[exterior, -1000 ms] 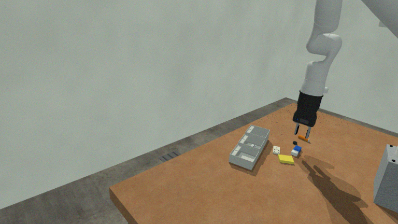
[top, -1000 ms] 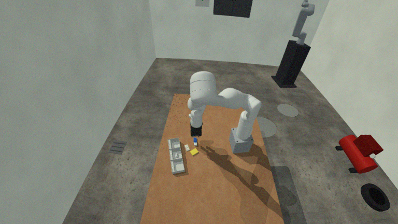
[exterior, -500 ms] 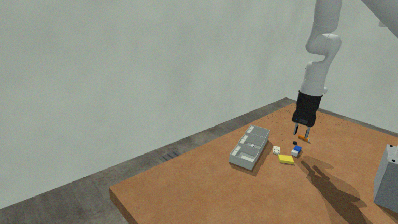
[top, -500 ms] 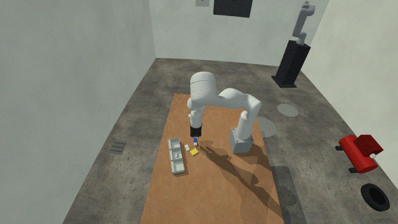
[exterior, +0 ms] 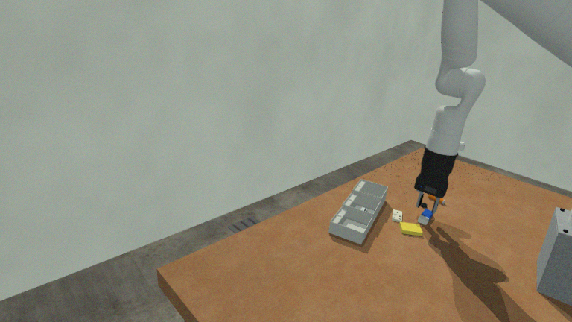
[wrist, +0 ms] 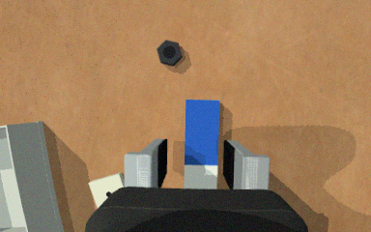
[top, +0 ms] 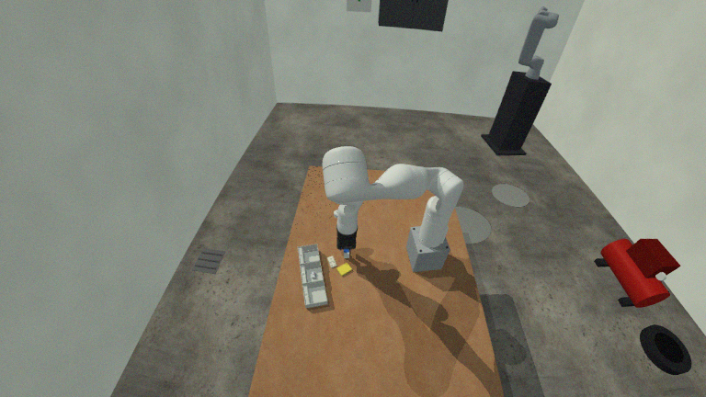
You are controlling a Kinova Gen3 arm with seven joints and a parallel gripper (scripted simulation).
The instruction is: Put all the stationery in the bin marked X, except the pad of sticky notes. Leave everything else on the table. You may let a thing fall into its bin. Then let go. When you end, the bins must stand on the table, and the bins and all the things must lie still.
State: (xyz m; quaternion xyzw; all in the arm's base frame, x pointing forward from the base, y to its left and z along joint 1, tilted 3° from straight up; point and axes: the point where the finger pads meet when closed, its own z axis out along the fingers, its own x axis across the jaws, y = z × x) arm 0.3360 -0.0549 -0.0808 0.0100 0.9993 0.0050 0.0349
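Right now my hand is 4 cm above the eraser. Also, from my hand: sticky notes: 8 cm to the left, 4 cm below, 1 cm ahead; black nut: 7 cm to the right, 4 cm below, 2 cm ahead; white domino: 6 cm ahead, 5 cm to the left, 4 cm below.
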